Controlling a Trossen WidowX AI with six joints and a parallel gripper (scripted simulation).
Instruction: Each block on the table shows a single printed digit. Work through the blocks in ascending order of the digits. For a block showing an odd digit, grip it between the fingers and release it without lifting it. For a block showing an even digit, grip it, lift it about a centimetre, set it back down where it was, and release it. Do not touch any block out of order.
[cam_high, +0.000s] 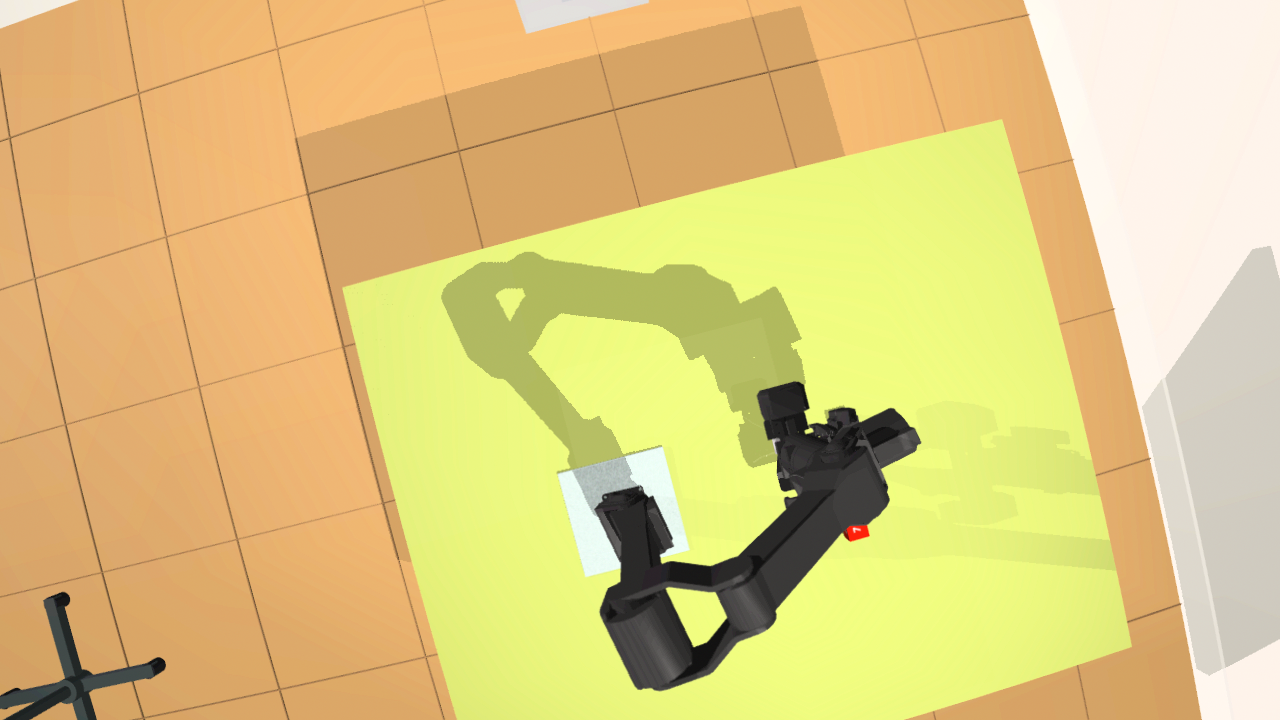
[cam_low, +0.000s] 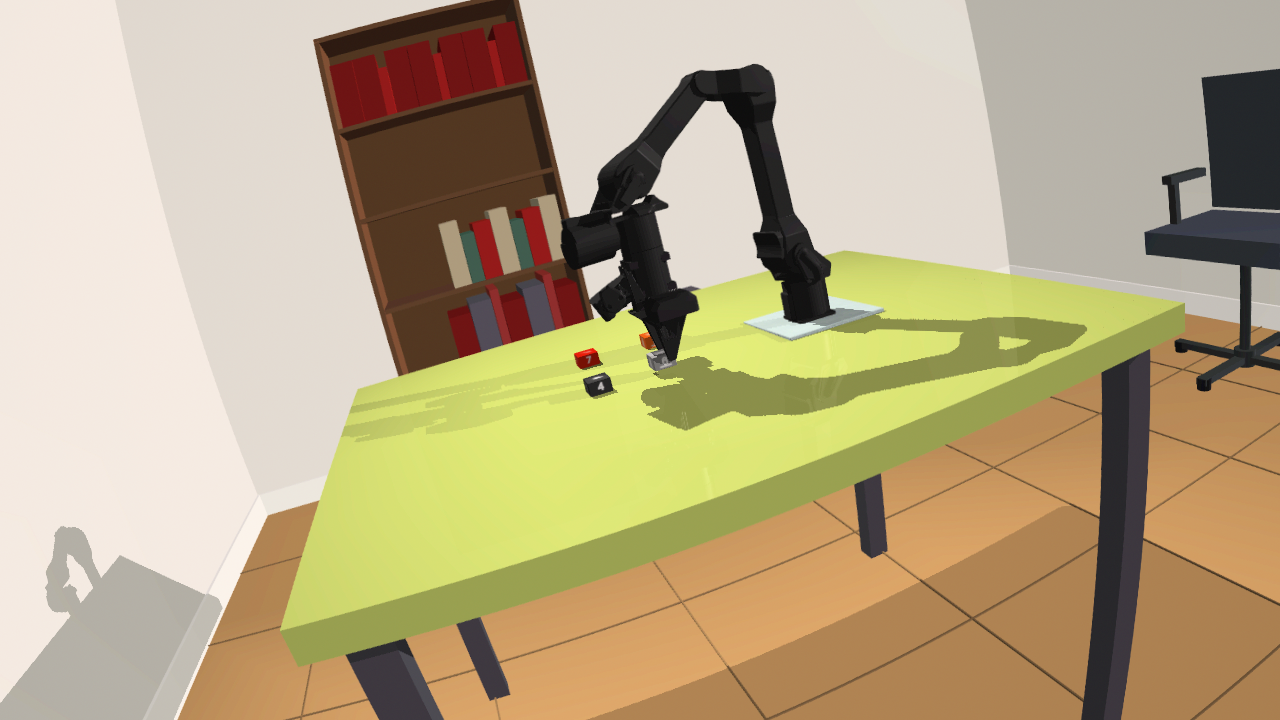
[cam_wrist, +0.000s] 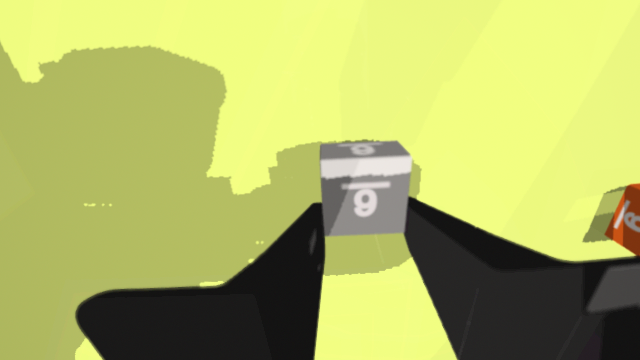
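Now: the grey block 1 cm ahead of my gripper tip. The rest, counted from my gripper tip: red block 9 cm ahead, 16 cm to the right, 1 cm below; then black block 11 cm ahead, 1 cm below; then orange block 2 cm behind, 16 cm to the right, 1 cm below.
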